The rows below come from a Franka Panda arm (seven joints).
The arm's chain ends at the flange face. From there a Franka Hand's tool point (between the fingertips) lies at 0.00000 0.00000 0.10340 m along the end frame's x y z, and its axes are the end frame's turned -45 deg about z.
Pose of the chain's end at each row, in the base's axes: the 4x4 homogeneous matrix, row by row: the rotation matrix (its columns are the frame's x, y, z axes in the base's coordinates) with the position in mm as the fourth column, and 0 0 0 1 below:
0.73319 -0.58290 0.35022 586.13; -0.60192 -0.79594 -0.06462 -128.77; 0.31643 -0.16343 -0.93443 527.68; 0 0 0 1
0.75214 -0.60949 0.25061 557.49; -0.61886 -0.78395 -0.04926 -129.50; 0.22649 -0.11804 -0.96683 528.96; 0 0 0 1
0.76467 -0.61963 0.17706 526.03; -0.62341 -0.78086 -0.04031 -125.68; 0.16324 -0.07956 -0.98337 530.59; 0 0 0 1
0.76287 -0.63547 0.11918 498.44; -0.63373 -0.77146 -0.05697 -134.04; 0.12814 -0.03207 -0.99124 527.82; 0 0 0 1
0.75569 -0.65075 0.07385 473.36; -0.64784 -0.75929 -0.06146 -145.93; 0.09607 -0.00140 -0.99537 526.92; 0 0 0 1
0.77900 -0.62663 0.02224 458.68; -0.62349 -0.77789 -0.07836 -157.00; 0.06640 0.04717 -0.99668 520.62; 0 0 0 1
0.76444 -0.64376 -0.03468 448.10; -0.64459 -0.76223 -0.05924 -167.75; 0.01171 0.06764 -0.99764 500.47; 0 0 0 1
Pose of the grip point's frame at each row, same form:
0.93062 0.10627 0.35022 622.34; 0.13719 -0.98844 -0.06462 -135.45; 0.33931 0.10819 -0.93443 431.06; 0 0 0 1
0.96282 0.10087 0.25061 583.40; 0.11674 -0.99194 -0.04926 -134.59; 0.24362 0.07669 -0.96683 428.99; 0 0 0 1
0.97885 0.10256 0.17706 544.34; 0.11133 -0.99297 -0.04031 -129.85; 0.17169 0.05917 -0.98337 428.91; 0 0 0 1
0.98878 0.09009 0.11918 510.76; 0.09739 -0.99362 -0.05697 -139.93; 0.11329 0.06793 -0.99124 425.33; 0 0 0 1
0.99450 0.07420 0.07385 481.00; 0.07881 -0.99499 -0.06146 -152.28; 0.06892 0.06694 -0.99537 424.00; 0 0 0 1
0.99393 0.10774 0.02224 460.98; 0.10918 -0.99093 -0.07836 -165.10; 0.01360 0.08031 -0.99668 417.56; 0 0 0 1
0.99575 0.08533 -0.03468 444.51; 0.08318 -0.99477 -0.05924 -173.88; -0.03955 0.05611 -0.99764 397.31; 0 0 0 1

